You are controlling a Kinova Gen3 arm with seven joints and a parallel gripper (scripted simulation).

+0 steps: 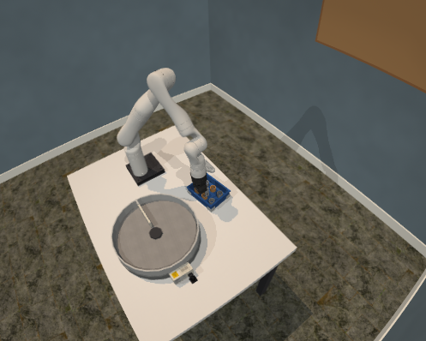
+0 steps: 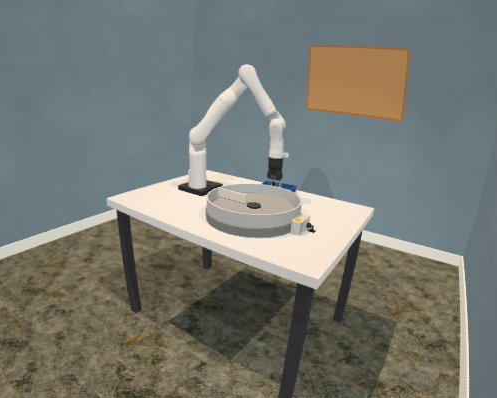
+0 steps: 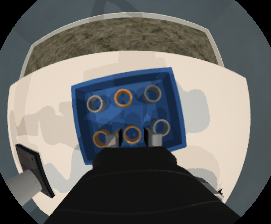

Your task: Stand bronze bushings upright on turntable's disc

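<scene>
The blue crate is 30 mm to the left of my hand and 40 mm below it. Also, from my hand: grey turntable disc (20 mm ahead, 340 mm to the right, 10 mm below).
</scene>
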